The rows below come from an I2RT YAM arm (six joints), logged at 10 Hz.
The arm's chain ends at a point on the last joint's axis. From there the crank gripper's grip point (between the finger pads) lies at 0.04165 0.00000 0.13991 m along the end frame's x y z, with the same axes.
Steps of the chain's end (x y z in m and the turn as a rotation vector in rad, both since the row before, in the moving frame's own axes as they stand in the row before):
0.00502 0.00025 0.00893 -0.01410 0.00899 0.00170
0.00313 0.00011 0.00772 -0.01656 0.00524 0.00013
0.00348 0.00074 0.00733 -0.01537 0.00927 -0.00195
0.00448 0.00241 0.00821 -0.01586 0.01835 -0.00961
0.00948 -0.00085 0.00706 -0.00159 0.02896 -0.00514
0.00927 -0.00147 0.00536 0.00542 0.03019 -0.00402
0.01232 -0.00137 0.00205 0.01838 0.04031 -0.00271
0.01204 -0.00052 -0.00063 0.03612 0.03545 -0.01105
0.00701 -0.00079 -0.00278 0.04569 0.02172 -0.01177
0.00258 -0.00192 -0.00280 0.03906 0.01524 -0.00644
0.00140 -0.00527 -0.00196 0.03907 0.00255 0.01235
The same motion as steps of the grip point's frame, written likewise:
0.00627 0.00229 0.00854 -0.01410 0.00899 0.00170
0.00386 0.00243 0.00748 -0.01656 0.00524 0.00013
0.00478 0.00280 0.00692 -0.01537 0.00927 -0.00195
0.00705 0.00421 0.00741 -0.01586 0.01835 -0.00961
0.01351 -0.00085 0.00580 -0.00159 0.02896 -0.00514
0.01347 -0.00240 0.00404 0.00542 0.03019 -0.00402
0.01792 -0.00405 0.00023 0.01838 0.04031 -0.00271
0.01694 -0.00603 -0.00229 0.03612 0.03545 -0.01105
0.01000 -0.00767 -0.00387 0.04569 0.02172 -0.01177
0.00469 -0.00765 -0.00356 0.03906 0.01524 -0.00644
0.00179 -0.01022 -0.00216 0.03907 0.00255 0.01235

